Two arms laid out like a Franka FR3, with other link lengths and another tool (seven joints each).
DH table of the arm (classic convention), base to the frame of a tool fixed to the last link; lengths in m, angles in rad. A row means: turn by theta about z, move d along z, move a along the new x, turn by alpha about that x. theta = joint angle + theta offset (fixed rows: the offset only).
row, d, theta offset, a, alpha
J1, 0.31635, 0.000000, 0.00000, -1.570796
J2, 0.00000, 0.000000, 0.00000, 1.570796
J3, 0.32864, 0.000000, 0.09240, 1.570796
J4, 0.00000, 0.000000, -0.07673, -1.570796
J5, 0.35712, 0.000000, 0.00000, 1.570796
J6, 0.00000, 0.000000, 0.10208, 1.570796
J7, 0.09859, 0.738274, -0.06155, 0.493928
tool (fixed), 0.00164, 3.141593, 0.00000, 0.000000
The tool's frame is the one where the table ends.
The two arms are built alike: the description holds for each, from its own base.
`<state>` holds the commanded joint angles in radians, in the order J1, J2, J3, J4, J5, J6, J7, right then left.
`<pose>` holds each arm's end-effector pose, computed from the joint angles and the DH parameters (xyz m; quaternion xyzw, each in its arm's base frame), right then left.
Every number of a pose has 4 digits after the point. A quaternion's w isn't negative.
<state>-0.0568 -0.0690 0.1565 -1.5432 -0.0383 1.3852 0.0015 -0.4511 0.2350 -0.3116 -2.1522 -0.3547 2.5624 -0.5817</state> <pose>0.4596 0.0875 0.6543 0.3151 0.9282 0.1922 0.0474 0.3833 -0.3564 0.3194 0.2835 0.9497 0.0705 0.1127</pose>
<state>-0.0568 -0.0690 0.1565 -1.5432 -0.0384 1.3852 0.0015 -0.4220 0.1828 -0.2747 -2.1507 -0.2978 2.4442 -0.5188</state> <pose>0.4596 0.0875 0.6543 0.3151 0.9282 0.1922 0.0474 0.3980 -0.3233 0.3379 0.3192 0.9369 0.0964 0.1055</pose>
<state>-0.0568 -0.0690 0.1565 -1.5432 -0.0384 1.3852 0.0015 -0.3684 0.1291 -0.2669 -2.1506 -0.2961 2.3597 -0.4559</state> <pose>0.4596 0.0875 0.6543 0.3151 0.9282 0.1922 0.0474 0.4101 -0.2924 0.3593 0.3306 0.9329 0.1010 0.1015</pose>
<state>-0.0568 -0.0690 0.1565 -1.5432 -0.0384 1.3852 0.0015 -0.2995 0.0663 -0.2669 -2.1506 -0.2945 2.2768 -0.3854</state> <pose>0.4596 0.0875 0.6543 0.3151 0.9282 0.1922 0.0474 0.4208 -0.2571 0.3847 0.3406 0.9287 0.1045 0.1031</pose>
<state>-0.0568 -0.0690 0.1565 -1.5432 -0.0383 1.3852 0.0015 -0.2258 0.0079 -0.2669 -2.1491 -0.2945 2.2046 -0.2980</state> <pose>0.4596 0.0875 0.6543 0.3151 0.9282 0.1922 0.0474 0.4308 -0.2193 0.4084 0.3534 0.9228 0.1070 0.1101</pose>
